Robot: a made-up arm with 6 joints. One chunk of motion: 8 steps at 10 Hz.
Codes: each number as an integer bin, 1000 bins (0 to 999) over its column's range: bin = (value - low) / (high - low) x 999, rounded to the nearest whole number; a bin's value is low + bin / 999 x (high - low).
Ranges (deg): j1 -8..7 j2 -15..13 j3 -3..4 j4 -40..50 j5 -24..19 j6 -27..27
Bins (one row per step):
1: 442 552 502 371 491 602
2: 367 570 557 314 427 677
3: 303 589 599 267 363 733
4: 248 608 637 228 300 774
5: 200 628 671 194 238 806
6: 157 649 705 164 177 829
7: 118 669 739 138 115 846
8: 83 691 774 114 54 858
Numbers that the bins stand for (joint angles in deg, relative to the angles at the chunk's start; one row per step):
1: -1.36 0.47 0.52 -6.58 -2.87 5.54
2: -2.49 0.98 0.90 -11.71 -5.62 9.59
3: -3.45 1.51 1.20 -15.95 -8.38 12.62
4: -4.28 2.04 1.46 -19.46 -11.09 14.84
5: -5.00 2.60 1.70 -22.52 -13.76 16.57
6: -5.64 3.19 1.94 -25.23 -16.38 17.81
7: -6.23 3.75 2.18 -27.57 -19.05 18.73
8: -6.75 4.37 2.42 -29.73 -21.68 19.38

